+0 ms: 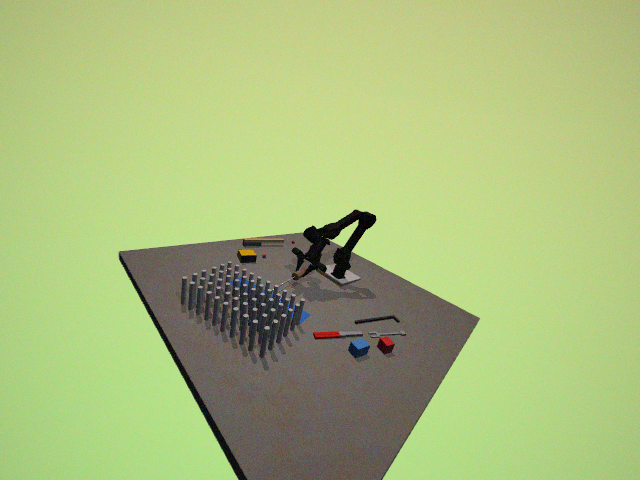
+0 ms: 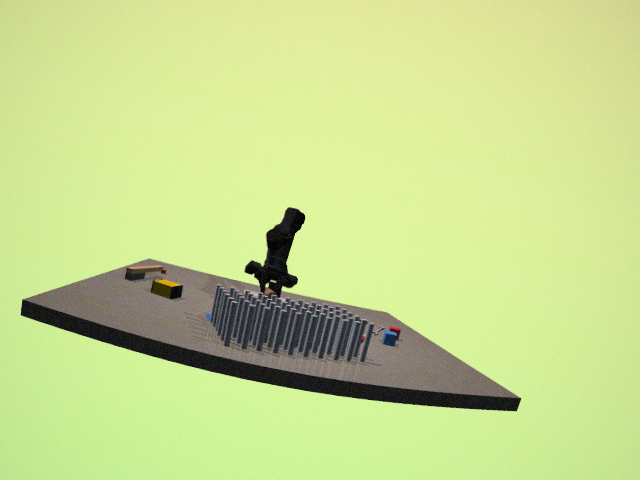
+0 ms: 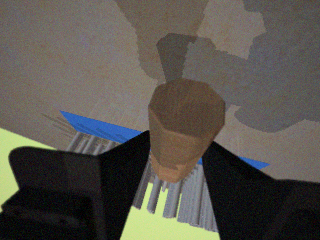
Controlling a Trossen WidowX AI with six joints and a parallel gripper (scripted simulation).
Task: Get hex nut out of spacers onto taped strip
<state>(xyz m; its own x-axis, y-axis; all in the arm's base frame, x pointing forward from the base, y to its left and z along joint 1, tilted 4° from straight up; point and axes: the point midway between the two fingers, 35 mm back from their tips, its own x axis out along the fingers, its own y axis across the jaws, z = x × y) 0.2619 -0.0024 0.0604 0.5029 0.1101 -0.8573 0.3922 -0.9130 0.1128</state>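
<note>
The blue taped strip is 18 cm ahead of my gripper tip, 4 cm to the left of it and 7 cm below it. Also, from my gripper tip: brown-handled tool (9 cm ahead, 4 cm to the left); yellow block (12 cm ahead, 33 cm to the right, 5 cm below); hex nut (31 cm ahead, 14 cm to the left, 6 cm below).
</note>
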